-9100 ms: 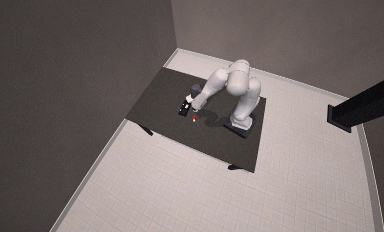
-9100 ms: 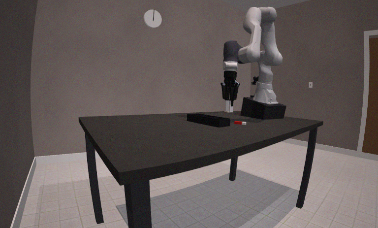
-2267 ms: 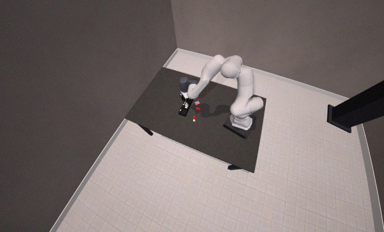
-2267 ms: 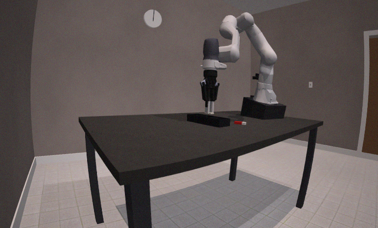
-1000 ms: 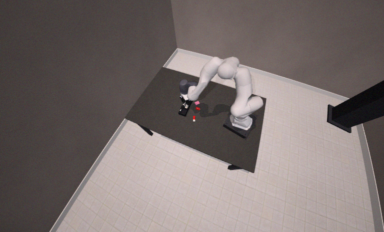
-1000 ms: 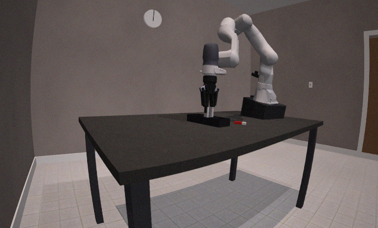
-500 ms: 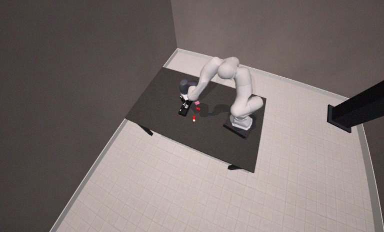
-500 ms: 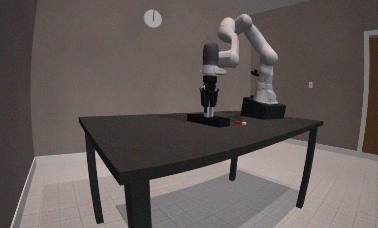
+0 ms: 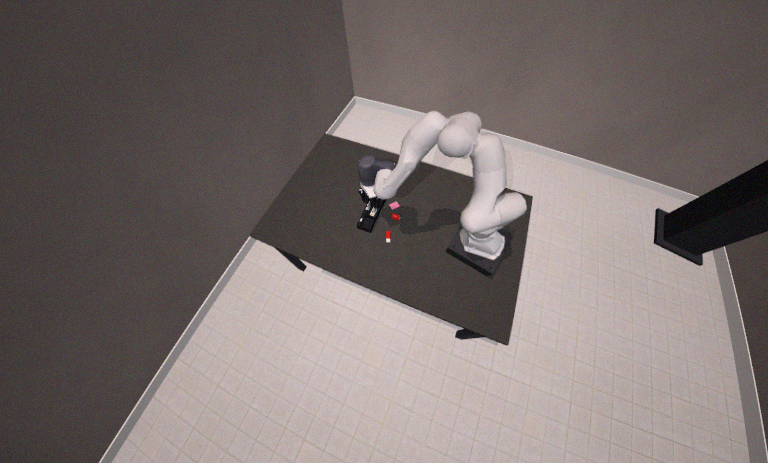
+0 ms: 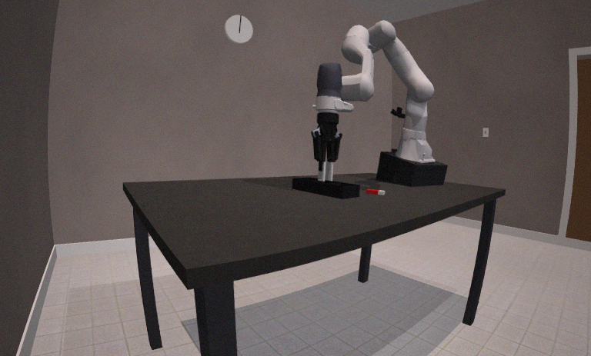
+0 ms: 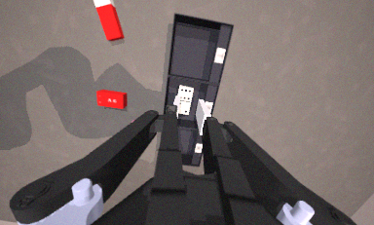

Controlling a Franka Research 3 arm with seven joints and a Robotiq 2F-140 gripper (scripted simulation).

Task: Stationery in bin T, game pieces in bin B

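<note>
My gripper is now 60 mm above the black bin row. The rest, counted from my hand: red-and-white eraser: 170 mm behind, 90 mm to the left, 70 mm below; pink block: 110 mm to the right, 90 mm behind, 70 mm below.
</note>
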